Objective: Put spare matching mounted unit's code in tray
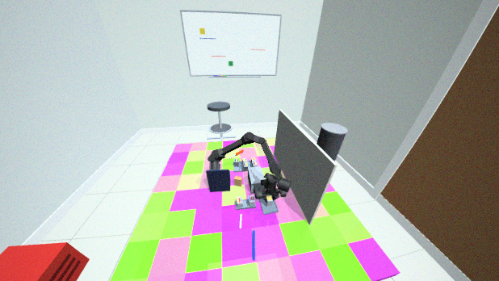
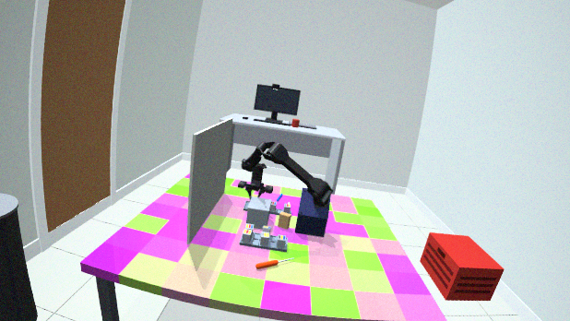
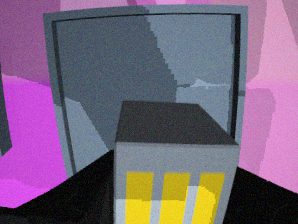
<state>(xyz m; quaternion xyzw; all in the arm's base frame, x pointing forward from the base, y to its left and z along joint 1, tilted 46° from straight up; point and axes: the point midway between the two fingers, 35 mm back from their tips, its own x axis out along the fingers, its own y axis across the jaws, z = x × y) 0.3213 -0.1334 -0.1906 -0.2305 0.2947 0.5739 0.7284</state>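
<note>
My gripper tip is now 2 cm below the spare. Also, from my gripper tip: mounted unit: 20 cm to the left, 3 cm behind, 2 cm above; flat grey tray: 3 cm below; small rack: 14 cm behind, 4 cm to the left, 3 cm below.
</note>
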